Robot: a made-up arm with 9 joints.
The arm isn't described. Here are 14 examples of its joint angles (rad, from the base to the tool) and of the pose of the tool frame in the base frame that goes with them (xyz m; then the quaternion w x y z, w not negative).
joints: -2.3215 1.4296 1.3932 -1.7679 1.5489 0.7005 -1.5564 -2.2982 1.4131
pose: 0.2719 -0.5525 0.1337 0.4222 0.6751 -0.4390 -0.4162
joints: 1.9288 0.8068 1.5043 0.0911 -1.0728 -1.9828 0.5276 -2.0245 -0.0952
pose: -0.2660 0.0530 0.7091 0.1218 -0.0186 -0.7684 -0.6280
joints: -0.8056 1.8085 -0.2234 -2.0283 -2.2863 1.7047 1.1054 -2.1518 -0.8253
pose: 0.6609 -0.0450 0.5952 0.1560 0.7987 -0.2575 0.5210
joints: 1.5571 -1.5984 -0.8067 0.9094 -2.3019 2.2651 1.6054 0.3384 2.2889
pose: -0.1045 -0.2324 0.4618 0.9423 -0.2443 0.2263 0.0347
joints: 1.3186 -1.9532 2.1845 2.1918 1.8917 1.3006 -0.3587 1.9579 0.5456
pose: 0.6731 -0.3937 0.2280 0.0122 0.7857 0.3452 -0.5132
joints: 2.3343 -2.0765 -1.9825 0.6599 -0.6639 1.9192 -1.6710 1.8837 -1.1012
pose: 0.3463 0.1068 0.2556 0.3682 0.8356 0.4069 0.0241
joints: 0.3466 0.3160 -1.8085 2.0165 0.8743 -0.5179 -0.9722 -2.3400 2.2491
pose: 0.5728 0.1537 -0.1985 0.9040 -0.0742 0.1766 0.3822
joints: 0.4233 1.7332 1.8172 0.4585 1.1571 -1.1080 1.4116 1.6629 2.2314
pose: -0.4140 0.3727 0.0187 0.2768 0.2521 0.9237 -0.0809
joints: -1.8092 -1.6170 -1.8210 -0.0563 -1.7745 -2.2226 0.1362 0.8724 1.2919
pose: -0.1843 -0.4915 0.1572 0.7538 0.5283 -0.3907 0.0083
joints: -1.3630 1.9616 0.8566 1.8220 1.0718 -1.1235 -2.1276 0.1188 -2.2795
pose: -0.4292 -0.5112 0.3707 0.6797 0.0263 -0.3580 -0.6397
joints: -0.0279 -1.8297 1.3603 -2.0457 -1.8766 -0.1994 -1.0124 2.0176 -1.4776
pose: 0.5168 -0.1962 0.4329 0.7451 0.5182 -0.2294 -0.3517
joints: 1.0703 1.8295 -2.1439 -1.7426 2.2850 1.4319 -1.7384 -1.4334 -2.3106
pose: 0.9758 0.2721 0.5486 0.8036 -0.5878 -0.0269 0.0892
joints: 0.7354 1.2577 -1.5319 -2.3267 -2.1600 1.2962 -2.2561 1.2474 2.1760
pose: 0.5366 -0.0552 0.4761 0.8518 -0.2423 -0.3852 -0.2596
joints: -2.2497 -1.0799 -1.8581 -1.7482 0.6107 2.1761 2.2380 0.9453 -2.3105
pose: -0.1389 -0.0312 -0.2766 0.0694 -0.9600 0.0531 0.2660
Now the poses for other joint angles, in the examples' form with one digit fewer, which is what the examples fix.
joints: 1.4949 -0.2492 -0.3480 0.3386 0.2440 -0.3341 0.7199 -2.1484 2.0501
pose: -0.481 -0.274 -0.149 0.178 -0.321 0.826 0.429
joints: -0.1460 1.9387 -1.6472 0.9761 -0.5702 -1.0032 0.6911 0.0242 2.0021
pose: 0.371 -0.075 0.692 0.810 -0.014 -0.034 -0.585
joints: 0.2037 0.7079 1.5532 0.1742 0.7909 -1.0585 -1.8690 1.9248 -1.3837
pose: 0.174 0.479 0.542 0.544 -0.837 0.042 0.044
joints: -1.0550 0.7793 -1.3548 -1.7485 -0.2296 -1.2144 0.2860 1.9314 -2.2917
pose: 0.147 -0.143 0.117 0.624 0.545 -0.389 0.402
